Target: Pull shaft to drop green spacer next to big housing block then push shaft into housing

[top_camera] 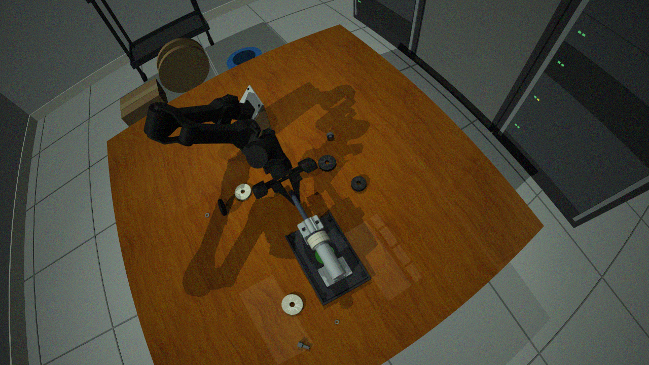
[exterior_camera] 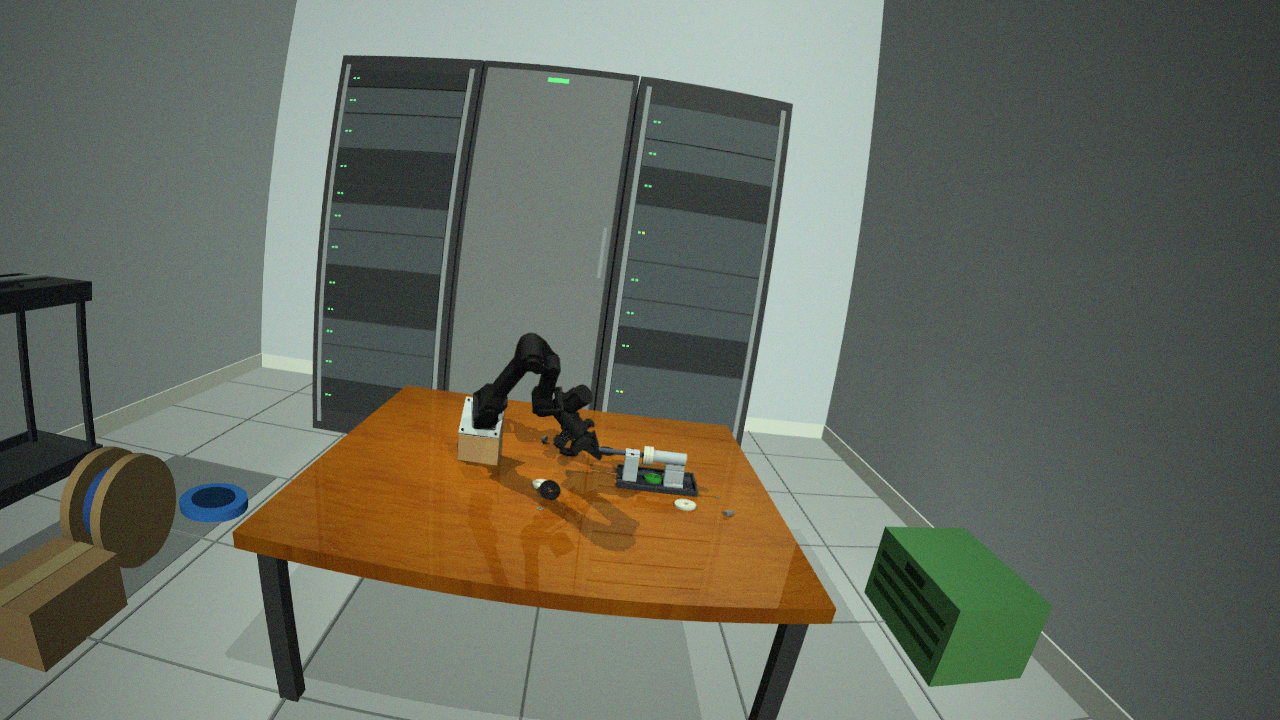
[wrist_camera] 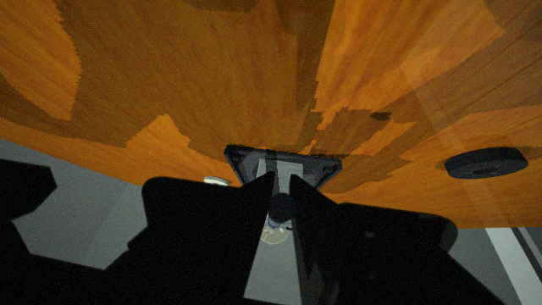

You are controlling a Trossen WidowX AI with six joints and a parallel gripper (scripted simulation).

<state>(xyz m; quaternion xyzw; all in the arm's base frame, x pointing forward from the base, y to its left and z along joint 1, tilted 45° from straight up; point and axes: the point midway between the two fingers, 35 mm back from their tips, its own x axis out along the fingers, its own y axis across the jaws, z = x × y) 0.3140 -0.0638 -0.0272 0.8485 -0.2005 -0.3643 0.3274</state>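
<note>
The dark shaft is 60 mm ahead of my gripper tip, 30 mm above it and 10 mm to the right of it. Also, from my gripper tip: green spacer (160 mm ahead, 40 mm below, 20 mm to the right); then cream spacer (130 mm ahead, 30 mm above, 10 mm to the right); then nut (230 mm to the left, 160 mm behind, 40 mm below).
</note>
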